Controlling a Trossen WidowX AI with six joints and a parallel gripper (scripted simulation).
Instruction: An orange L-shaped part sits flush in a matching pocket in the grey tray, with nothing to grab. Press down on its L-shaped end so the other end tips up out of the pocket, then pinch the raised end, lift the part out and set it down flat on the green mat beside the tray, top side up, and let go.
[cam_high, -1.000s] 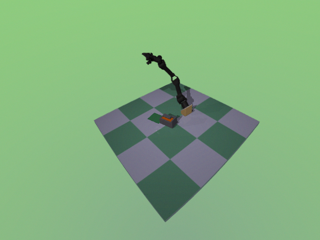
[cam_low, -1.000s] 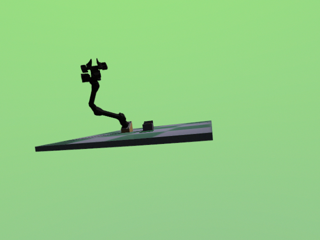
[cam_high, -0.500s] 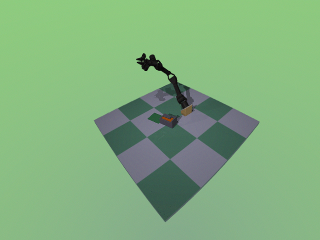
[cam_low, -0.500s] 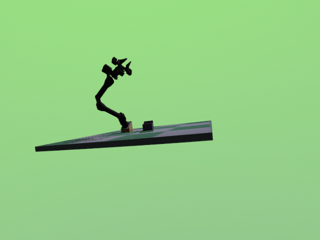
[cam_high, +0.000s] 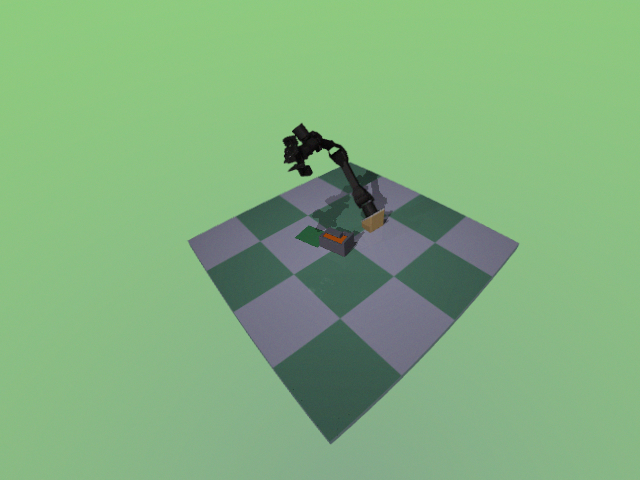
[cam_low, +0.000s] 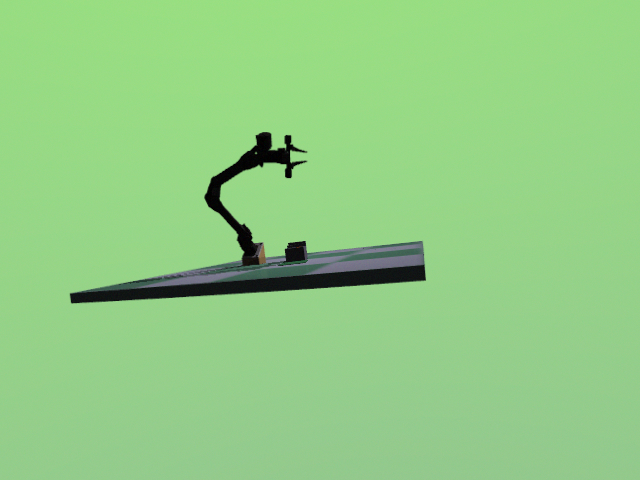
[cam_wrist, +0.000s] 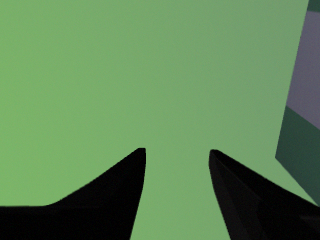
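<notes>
Right now my gripper tip is 15 cm past the orange L-shaped part, 11 cm to the right of it and 42 cm above it. The rest, counted from my gripper tip: green mat 11 cm behind, 5 cm to the right, 48 cm below.
</notes>
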